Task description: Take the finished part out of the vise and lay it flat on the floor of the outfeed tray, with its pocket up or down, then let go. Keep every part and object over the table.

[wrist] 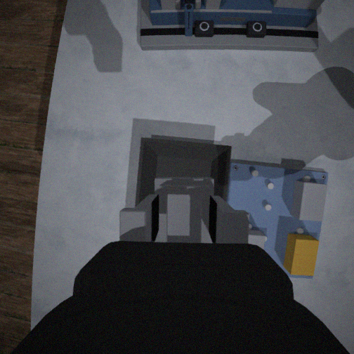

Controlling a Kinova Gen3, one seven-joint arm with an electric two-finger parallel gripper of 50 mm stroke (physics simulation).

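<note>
My gripper point(183, 211) is shut on the finished part point(178, 215), a grey block with a lighter rectangular face toward the camera. The part is held between the two dark finger pads, in line with the outfeed tray. The outfeed tray point(187, 157) is a dark grey, deep-walled box in the middle of the view. Its far wall and parts of its side walls show; its near end is hidden behind the fingers and the gripper body. How high the part is over the tray floor I cannot tell. The vise point(230, 44) shows partly at the top edge.
A blue plate point(250, 192) with several pale pins stands right beside the tray. It carries a grey block point(311, 201) and a yellow block point(303, 255); another pale block point(257, 238) shows partly beside the right finger. The table's left edge borders a wooden floor point(20, 150).
</note>
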